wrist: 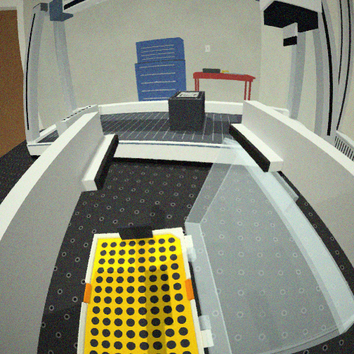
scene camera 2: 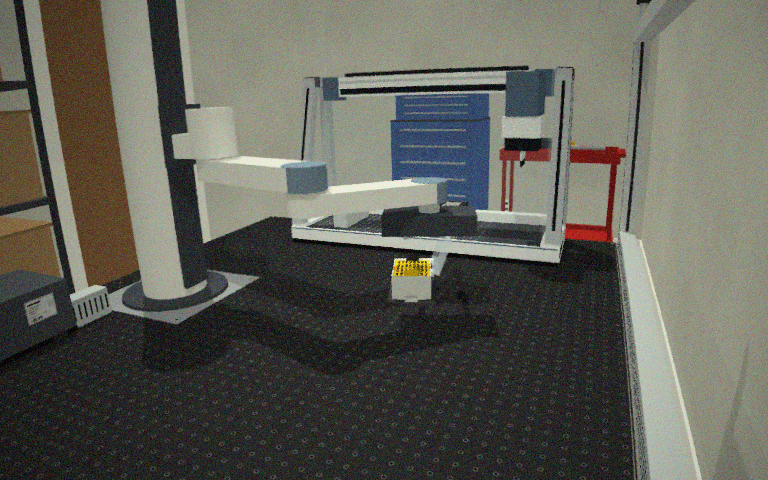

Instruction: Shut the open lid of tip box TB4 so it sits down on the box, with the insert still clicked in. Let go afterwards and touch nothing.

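Frame: origin at the arm's base, x right, y ahead, z up, level; metres.
Seen in the pictures: arm's base, origin of its link: [scene camera 2: 176, 295].
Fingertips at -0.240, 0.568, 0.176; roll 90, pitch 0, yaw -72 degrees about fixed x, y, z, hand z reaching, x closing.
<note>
Pixels of each thing's middle, then the offset from my fingertips to it, as dx, dy, dz. "spot": a spot on its surface instead.
- Tip box TB4, middle of its body: [scene camera 2: 412, 278] +0.063, -0.021, -0.130
- white box with its yellow perforated insert, middle of its body: [scene camera 2: 412, 265] +0.063, -0.021, -0.099
- gantry frame, a spot on its surface: [scene camera 2: 557, 164] spot: -0.271, +0.260, +0.093
Tip box TB4 [scene camera 2: 411, 288] [wrist: 89, 262] stands upright on the dark perforated floor, a white box with its yellow perforated insert [scene camera 2: 411, 267] [wrist: 135, 297] level inside the rim. Its translucent lid [scene camera 2: 440, 257] [wrist: 265, 250] is open, tilted up and outward on the box's right side. My gripper [wrist: 173, 118] is shut on nothing, with a gap still showing between the finger pads, beyond the box's far end in the wrist view. The right finger overlaps the lid's far upper part there; contact cannot be told. The dark gripper body [scene camera 2: 429, 223] hides the fingers in the scene view.
A gantry frame [scene camera 2: 557, 164] [wrist: 165, 151] stands behind the box, with a dark block [wrist: 186, 112] on its deck. A blue cabinet [scene camera 2: 438, 147] [wrist: 160, 80] and a red bench [scene camera 2: 594, 155] [wrist: 223, 76] are farther back. My arm's column [scene camera 2: 141, 169] stands at the left.
</note>
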